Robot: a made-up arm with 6 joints. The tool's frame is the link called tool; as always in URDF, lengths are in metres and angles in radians. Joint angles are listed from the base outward. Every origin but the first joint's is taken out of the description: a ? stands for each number. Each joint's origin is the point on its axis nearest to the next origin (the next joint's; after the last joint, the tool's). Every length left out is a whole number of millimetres.
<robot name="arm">
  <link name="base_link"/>
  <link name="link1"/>
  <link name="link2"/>
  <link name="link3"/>
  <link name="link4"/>
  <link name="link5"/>
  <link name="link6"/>
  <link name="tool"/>
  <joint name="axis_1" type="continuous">
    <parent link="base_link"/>
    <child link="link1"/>
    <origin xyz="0 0 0.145" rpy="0 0 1.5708"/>
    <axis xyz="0 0 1"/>
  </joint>
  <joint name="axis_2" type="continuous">
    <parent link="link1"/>
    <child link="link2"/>
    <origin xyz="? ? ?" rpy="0 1.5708 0"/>
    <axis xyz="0 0 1"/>
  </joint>
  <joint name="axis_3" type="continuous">
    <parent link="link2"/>
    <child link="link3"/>
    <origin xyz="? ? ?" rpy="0 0 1.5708"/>
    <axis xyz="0 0 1"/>
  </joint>
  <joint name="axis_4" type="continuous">
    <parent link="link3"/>
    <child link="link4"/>
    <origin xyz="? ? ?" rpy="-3.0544 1.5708 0"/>
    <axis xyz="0 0 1"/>
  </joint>
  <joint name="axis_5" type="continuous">
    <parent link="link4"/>
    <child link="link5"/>
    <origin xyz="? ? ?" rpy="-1.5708 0 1.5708"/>
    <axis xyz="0 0 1"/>
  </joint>
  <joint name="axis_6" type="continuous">
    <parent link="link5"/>
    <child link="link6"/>
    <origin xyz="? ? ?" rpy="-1.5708 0 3.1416"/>
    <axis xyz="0 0 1"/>
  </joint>
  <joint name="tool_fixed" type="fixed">
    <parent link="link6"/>
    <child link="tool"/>
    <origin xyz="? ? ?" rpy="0 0 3.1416"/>
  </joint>
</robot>
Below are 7 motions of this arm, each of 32 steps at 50 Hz.
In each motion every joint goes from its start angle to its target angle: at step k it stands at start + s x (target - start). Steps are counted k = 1, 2, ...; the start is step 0. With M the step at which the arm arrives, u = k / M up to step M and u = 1 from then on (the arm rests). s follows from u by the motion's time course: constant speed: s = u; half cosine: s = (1 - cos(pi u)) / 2; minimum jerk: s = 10 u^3 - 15 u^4 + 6 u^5.
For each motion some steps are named. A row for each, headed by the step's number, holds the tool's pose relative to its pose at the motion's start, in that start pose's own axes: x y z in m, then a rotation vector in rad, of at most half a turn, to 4 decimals.
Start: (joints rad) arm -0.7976 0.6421 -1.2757 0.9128 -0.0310 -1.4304
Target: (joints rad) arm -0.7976 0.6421 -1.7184 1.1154 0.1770 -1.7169
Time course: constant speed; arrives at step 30
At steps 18, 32:
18: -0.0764 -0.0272 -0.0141 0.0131 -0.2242 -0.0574
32: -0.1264 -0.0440 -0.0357 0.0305 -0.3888 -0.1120

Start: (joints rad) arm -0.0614 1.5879 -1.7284 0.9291 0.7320 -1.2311
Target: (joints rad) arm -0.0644 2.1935 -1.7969 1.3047 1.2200 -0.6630
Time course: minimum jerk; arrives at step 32
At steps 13, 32:
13: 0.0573 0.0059 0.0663 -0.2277 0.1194 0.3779
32: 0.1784 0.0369 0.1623 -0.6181 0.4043 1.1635

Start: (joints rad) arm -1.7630 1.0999 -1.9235 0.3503 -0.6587 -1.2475
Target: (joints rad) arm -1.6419 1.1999 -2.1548 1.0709 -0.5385 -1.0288
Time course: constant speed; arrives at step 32
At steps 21, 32:
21: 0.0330 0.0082 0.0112 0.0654 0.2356 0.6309
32: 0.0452 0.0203 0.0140 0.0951 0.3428 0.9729

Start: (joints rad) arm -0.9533 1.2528 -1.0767 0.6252 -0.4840 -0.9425
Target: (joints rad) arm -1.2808 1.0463 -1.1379 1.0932 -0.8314 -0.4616
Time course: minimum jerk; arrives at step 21
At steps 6, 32:
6: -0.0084 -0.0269 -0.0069 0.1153 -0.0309 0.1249
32: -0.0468 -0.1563 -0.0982 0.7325 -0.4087 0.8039

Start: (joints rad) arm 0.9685 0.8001 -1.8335 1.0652 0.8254 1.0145
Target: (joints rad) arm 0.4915 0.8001 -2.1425 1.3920 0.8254 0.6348
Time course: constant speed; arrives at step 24
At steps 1, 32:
1: 0.0027 0.0029 0.0006 -0.0125 -0.0059 -0.0241
32: 0.0836 0.0380 0.0332 -0.2149 -0.1132 -0.6429

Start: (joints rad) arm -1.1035 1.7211 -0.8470 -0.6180 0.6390 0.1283
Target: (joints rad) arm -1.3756 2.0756 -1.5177 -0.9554 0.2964 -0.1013
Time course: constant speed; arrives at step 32
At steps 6, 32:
6: -0.0349 -0.0297 0.0082 0.0599 -0.0959 -0.0289
32: -0.1378 -0.1763 0.0402 0.4138 -0.4094 -0.2063

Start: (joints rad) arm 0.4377 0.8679 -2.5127 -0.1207 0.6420 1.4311
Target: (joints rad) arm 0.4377 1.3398 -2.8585 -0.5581 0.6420 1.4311
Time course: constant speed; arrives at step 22
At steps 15, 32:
15: 0.0042 -0.0901 0.0922 0.1046 -0.1469 -0.2525
32: 0.0078 -0.1384 0.1252 0.1504 -0.2088 -0.3752

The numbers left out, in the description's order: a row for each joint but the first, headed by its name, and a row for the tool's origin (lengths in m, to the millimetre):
axis_2: 0 0 0
axis_3: -0.046 0.335 0
axis_4: -0.2 0.035 0
axis_5: 0 0 0
axis_6: 0 -0.138 0
tool: 0 0 0

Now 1 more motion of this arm.
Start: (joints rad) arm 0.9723 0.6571 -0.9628 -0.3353 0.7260 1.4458
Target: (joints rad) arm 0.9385 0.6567 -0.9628 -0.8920 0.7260 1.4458
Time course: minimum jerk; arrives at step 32
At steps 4, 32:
4: -0.0008 -0.0001 0.0000 0.0010 -0.0064 -0.0065
32: -0.0514 0.0026 -0.0111 0.0673 -0.3923 -0.4086

